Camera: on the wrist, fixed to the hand. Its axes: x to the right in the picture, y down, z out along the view.
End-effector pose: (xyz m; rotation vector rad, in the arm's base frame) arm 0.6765 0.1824 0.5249 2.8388 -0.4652 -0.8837
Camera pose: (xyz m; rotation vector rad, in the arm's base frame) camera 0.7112 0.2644 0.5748 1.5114 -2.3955 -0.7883
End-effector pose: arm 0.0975 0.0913 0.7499 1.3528 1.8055 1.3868
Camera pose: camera 0.0247 0.0407 0.6994 -2.5900 -0.4203 -1.0356
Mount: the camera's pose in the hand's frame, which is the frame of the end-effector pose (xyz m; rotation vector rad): -0.0264 -0.0754 -0.0635 0.3029 -0.3113 1.5556
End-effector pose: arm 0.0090 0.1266 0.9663 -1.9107 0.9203 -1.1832
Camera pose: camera -0.0428 0.1748 1.0399 -0.6190 1.4391 -0.0403
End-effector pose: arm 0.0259 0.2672 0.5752 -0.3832 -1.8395 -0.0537
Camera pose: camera 0.0695 0.1752 0.5815 -1.5308 -1.3481 1.3681
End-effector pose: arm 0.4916 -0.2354 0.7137 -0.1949 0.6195 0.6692
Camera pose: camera 0.4931 -0.3304 0.6765 0.7647 0.4732 2.0233
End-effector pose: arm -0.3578 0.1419 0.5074 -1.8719 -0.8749 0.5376
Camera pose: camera -0.3569 0.1056 0.6028 -1.8798 0.6839 1.7674
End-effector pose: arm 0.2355 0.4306 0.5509 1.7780 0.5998 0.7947
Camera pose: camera 0.1684 0.4749 0.4881 2.4296 -1.1218 1.3788
